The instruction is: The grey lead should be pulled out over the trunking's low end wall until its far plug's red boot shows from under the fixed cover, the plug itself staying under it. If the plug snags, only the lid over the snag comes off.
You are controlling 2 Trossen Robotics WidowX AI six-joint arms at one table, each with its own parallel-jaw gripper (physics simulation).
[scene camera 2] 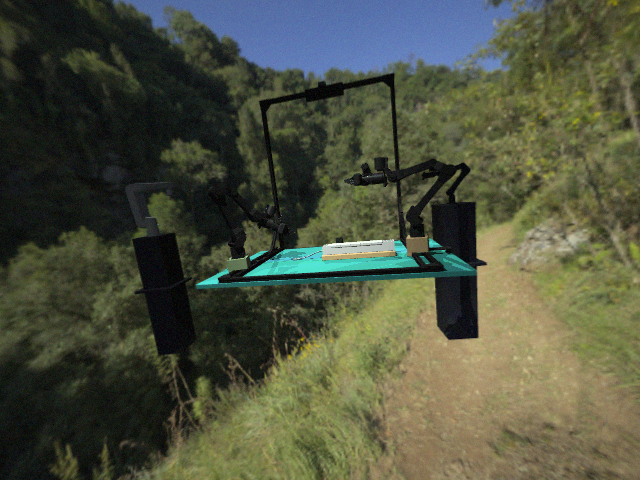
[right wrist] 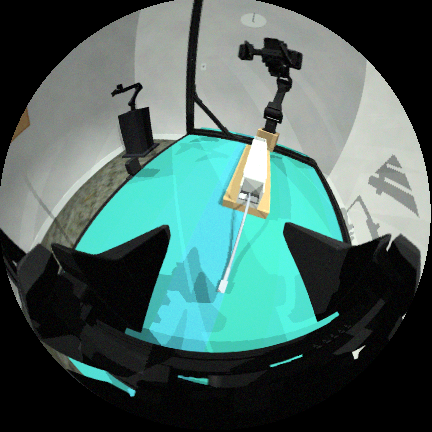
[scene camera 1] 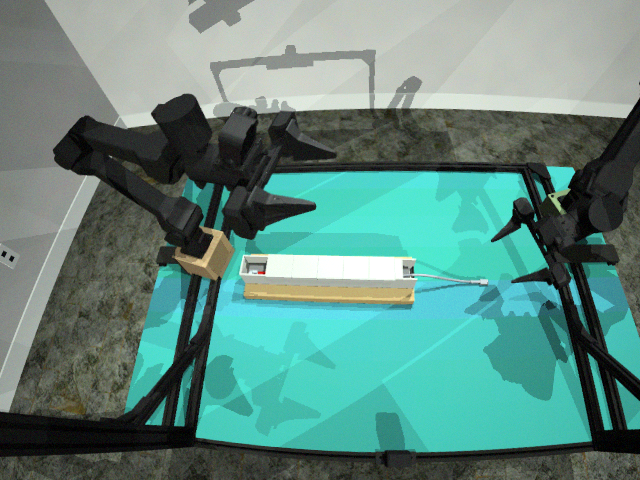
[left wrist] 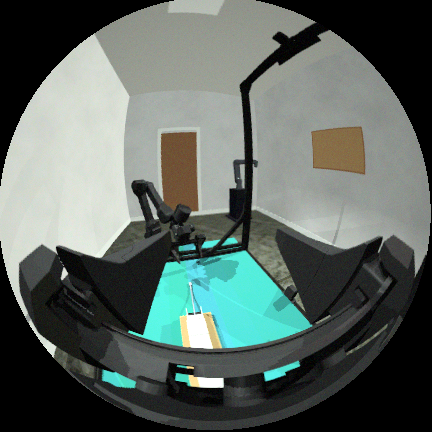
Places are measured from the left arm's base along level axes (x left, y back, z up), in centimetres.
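Pixels of known places: left gripper, fingertip midpoint: (scene camera 2: 346, 181) (right wrist: 261, 42) (scene camera 1: 326, 179) (left wrist: 224, 235); right gripper, fingertip midpoint: (scene camera 2: 295, 233) (right wrist: 228, 229) (scene camera 1: 501, 261) (left wrist: 190, 260); left arm's base at its link origin: (scene camera 2: 417, 236) (right wrist: 268, 130) (scene camera 1: 196, 244); right arm's base at its link origin: (scene camera 2: 238, 257) (scene camera 1: 572, 205).
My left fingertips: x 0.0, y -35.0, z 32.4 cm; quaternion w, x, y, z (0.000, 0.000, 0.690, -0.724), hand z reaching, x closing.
For each thing: its top centre in the pictures, then the offset to it from my left fingertips. "pt": a spot on its surface instead. Level surfaces: height alone.
- wooden base at its surface level: dz -39.4 cm
- small red part at a spot on its surface: (scene camera 1: 261, 272) pt dx -0.2, dy +19.2, dz -38.3 cm
- grey lead at a spot on its surface: (right wrist: 238, 237) (scene camera 1: 448, 278) (left wrist: 191, 296) pt dx +10.2, dy -23.5, dz -39.5 cm
- pale plug at its top centre: (right wrist: 222, 285) (scene camera 1: 484, 281) dx +12.2, dy -32.4, dz -40.8 cm
- turquoise mat at its surface level: dz -41.8 cm
A long white trunking (scene camera 1: 330, 271) (scene camera 2: 358, 246) (left wrist: 197, 327) (right wrist: 256, 165) lies on a wooden base (scene camera 1: 328, 294) (right wrist: 232, 198), with several lids in a row. Its left end in scene camera 1 is open, showing a small red part (scene camera 1: 261, 272). The grey lead (scene camera 1: 447, 279) (left wrist: 193, 296) (right wrist: 238, 237) runs out over the other end onto the mat, ending in a pale plug (scene camera 1: 483, 282) (right wrist: 222, 286). My left gripper (scene camera 1: 325, 180) (left wrist: 224, 235) is open and empty, high behind the trunking. My right gripper (scene camera 1: 502, 260) (right wrist: 228, 229) is open and empty, above and beyond the pale plug. The lead's far plug cannot be made out.
A turquoise mat (scene camera 1: 330, 392) lies under the trunking. Black frame rails (scene camera 1: 563, 310) run along both sides. A wooden block (scene camera 1: 219, 255) stands at the left arm's base, near the trunking's open left end. A green block (scene camera 2: 238, 264) is at the right arm's base.
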